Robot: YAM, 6 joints.
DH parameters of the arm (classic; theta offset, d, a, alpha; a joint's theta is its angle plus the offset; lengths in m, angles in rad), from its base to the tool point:
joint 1: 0 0.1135 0.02 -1.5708
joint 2: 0 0 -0.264 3.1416
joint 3: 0.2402 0 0.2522 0
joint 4: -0.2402 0 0.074 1.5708
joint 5: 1.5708 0 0 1.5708
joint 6: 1.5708 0.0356 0 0
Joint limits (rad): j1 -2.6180..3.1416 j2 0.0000..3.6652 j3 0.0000..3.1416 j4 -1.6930..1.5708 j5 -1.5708..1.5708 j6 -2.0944..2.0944
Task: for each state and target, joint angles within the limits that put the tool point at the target. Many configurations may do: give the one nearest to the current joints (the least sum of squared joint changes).
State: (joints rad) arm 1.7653 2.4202 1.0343 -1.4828 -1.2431 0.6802
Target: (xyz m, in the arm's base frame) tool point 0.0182 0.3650 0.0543
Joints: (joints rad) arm 1.4277 2.4463 1.5089 -1.2996 -1.2728 0.6802
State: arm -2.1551 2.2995 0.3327 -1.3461 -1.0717 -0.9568
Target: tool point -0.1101 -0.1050 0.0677
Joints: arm -2.5862 2.1700 0.6350 -1.3725 -1.0665 -0.9568
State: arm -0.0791 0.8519 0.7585 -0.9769 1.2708 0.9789
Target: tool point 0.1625 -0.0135 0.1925
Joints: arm 0.1227 1.1272 0.5908 -0.8988 1.2082 0.9789
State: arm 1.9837 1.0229 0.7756 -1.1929 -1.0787 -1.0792
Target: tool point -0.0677 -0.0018 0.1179
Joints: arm 2.6659 1.1067 0.2093 -1.1708 -1.1574 -1.0792
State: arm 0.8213 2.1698 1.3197 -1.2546 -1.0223 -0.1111
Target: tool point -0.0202 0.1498 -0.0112
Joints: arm 1.5026 2.5920 0.7610 -1.1975 -1.0212 -0.1111
